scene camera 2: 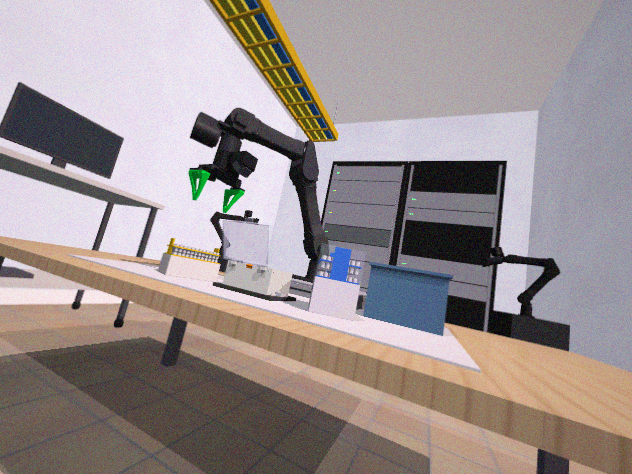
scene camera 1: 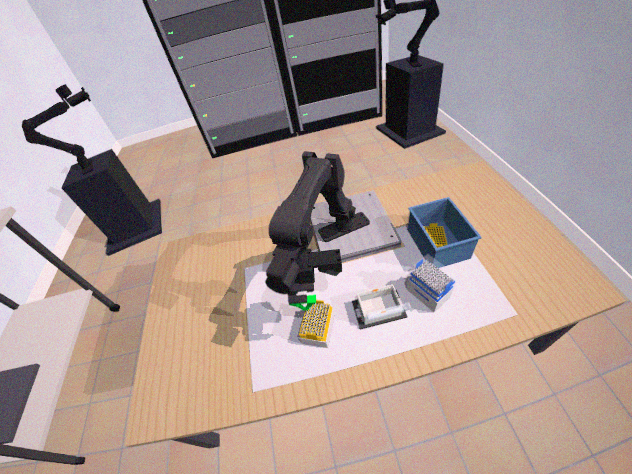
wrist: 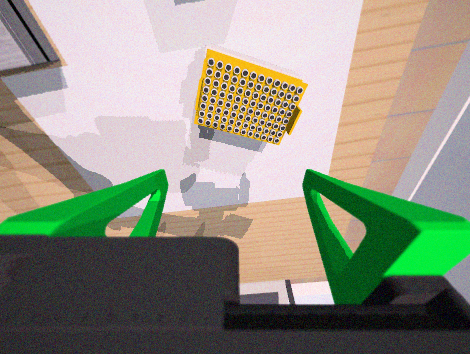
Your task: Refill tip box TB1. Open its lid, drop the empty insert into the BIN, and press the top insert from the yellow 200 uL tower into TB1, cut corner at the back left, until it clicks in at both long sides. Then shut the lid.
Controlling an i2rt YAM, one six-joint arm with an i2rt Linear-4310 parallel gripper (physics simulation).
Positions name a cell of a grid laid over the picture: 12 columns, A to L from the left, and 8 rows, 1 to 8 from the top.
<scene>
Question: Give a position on a blue bin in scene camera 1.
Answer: I5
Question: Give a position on a clear lid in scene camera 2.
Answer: At E5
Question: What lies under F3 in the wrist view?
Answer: A yellow insert.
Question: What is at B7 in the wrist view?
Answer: My gripper.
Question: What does my gripper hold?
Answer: Nothing.
</scene>
